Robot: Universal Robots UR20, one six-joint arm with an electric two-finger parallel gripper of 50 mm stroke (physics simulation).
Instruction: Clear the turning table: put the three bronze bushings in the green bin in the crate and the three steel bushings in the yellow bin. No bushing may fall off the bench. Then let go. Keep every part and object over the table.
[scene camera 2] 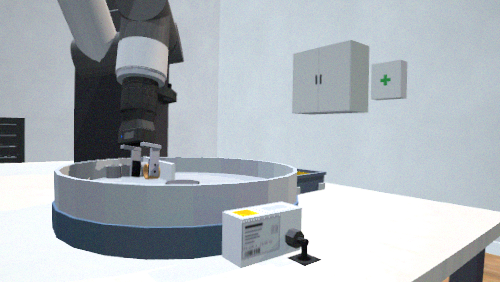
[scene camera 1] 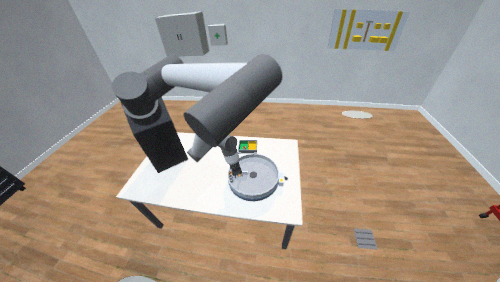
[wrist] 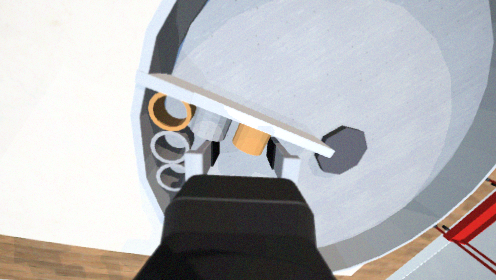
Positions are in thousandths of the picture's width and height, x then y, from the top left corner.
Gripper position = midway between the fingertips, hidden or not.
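My gripper (scene camera 2: 287, 626) is visible; the wrist view shows the gripper as well (wrist: 491, 520).
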